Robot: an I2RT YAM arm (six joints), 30 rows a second.
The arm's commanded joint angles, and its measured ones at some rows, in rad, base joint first. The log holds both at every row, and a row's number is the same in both.
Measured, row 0:
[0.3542, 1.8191, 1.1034, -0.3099, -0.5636, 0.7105]
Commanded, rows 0 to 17:
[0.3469, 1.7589, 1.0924, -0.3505, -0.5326, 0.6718]
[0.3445, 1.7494, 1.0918, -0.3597, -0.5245, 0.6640]
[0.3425, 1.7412, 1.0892, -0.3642, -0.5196, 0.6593]
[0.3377, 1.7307, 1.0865, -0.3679, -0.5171, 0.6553]
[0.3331, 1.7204, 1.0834, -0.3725, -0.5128, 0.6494]
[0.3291, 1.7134, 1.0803, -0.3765, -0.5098, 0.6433]
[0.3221, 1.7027, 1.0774, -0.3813, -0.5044, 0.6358]
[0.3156, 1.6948, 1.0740, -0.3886, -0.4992, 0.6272]
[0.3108, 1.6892, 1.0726, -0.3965, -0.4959, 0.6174]
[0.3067, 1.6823, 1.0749, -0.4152, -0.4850, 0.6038]
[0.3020, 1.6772, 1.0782, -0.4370, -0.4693, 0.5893]
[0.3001, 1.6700, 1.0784, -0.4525, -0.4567, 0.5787]
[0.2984, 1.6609, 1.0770, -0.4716, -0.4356, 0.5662]
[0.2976, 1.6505, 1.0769, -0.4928, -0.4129, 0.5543]
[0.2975, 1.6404, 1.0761, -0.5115, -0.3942, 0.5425]
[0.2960, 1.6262, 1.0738, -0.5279, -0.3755, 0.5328]
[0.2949, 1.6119, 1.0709, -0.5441, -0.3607, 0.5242]
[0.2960, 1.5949, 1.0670, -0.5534, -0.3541, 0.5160]
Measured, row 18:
[0.3031, 1.6657, 1.0805, -0.4671, -0.4320, 0.5720]
